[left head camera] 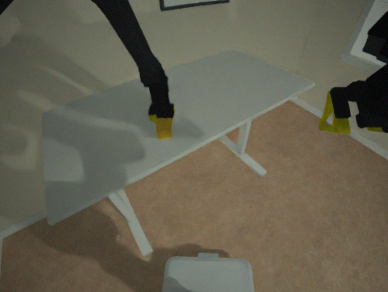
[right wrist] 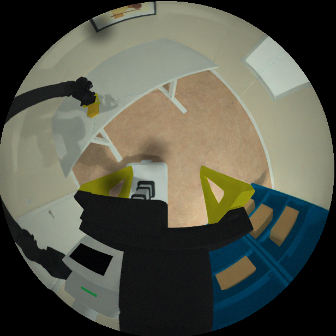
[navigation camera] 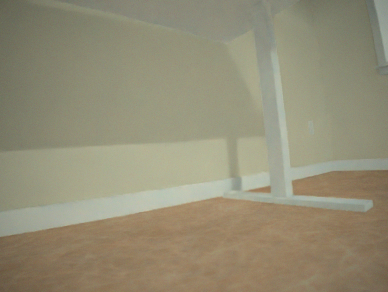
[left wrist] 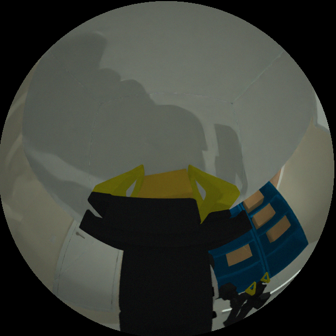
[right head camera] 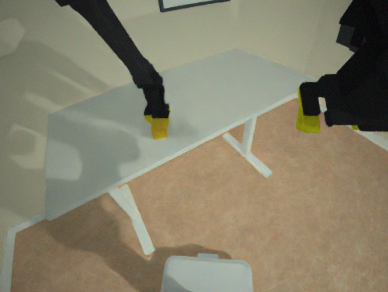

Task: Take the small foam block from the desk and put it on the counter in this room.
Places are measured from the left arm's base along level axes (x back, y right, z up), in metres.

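Pixels of known places: right gripper, fingertip midpoint: (left head camera: 344,127) (right head camera: 325,125).
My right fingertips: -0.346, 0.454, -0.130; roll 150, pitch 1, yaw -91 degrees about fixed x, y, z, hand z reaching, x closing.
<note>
Behind a point stands the place of what it marks, as x, y, z.
The small foam block (left head camera: 164,130) {-0.647, 0.030, -0.414} (right head camera: 160,131) {-0.646, 0.035, -0.417} (left wrist: 166,185) (right wrist: 92,111) is orange-yellow. My left gripper (left head camera: 162,120) {-0.737, 0.010, -0.459} (right head camera: 158,120) {-0.737, 0.010, -0.459} (left wrist: 165,168) (right wrist: 95,104) is shut on it, with a yellow finger on each side. The block hangs low over the grey-white table (left head camera: 225,80) {-1.172, 0.323, -0.460} (right head camera: 225,80) {-1.163, 0.321, -0.460} (left wrist: 175,50) (right wrist: 150,65), near its front edge; whether it touches the top I cannot tell. Whether this table is the desk or the counter I cannot tell. My right gripper (left head camera: 356,129) {-0.346, 0.454, -0.130} (right head camera: 332,128) {-0.346, 0.454, -0.130} (right wrist: 166,169) is open and empty, away to the right of the table.
White table legs (left head camera: 135,230) (navigation camera: 277,125) {-1.349, 0.566, -1.074} stand on the brown floor (left head camera: 280,225) {-0.609, 0.822, -1.410} (navigation camera: 175,250) {-0.921, 0.141, -1.410}. A light base part (left head camera: 207,275) {-0.221, 0.221, -1.150} lies in front. A blue rack (right wrist: 307,212) with tan blocks (right wrist: 235,272) is at the lower right in the right wrist view. Walls stand behind the table.
</note>
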